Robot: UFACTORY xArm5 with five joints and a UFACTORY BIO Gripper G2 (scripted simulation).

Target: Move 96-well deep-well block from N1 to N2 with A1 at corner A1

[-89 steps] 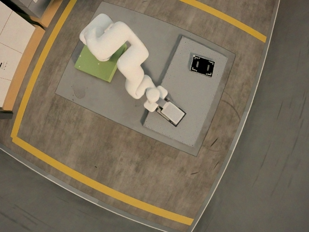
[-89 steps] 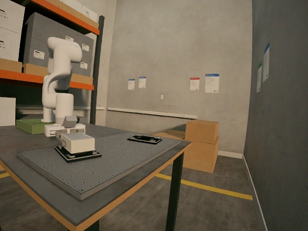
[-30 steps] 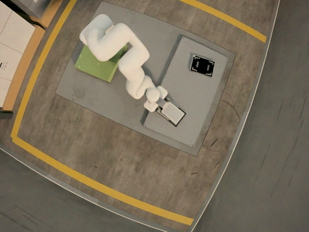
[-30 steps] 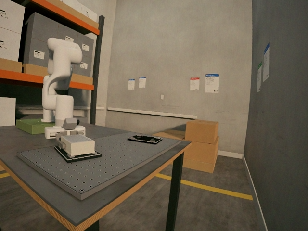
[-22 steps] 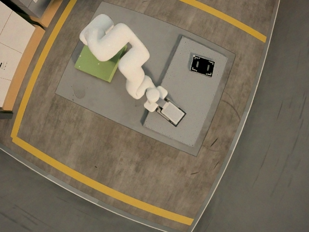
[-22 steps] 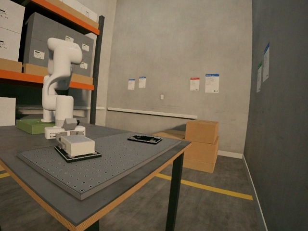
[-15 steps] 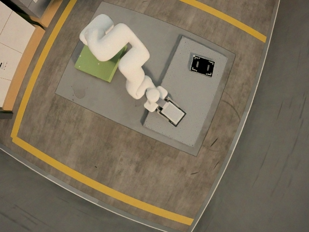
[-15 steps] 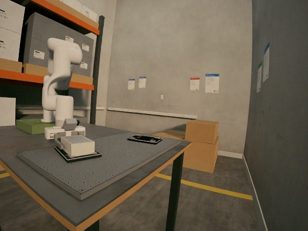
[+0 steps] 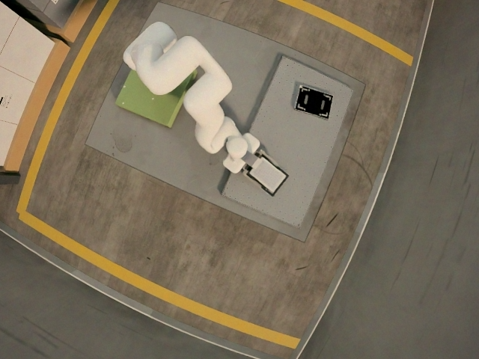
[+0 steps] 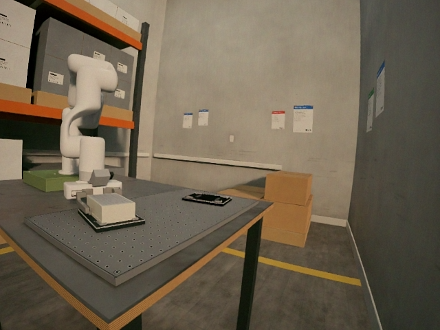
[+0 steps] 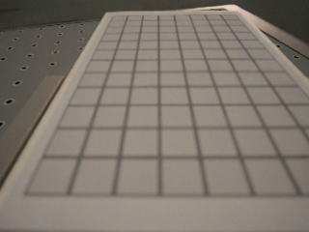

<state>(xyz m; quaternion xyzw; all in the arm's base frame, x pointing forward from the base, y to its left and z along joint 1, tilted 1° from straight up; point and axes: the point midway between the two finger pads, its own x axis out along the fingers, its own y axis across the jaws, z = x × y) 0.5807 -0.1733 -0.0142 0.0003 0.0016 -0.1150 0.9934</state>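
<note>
Right now my hand is 1 cm short of the white 96-well deep-well block.
</note>
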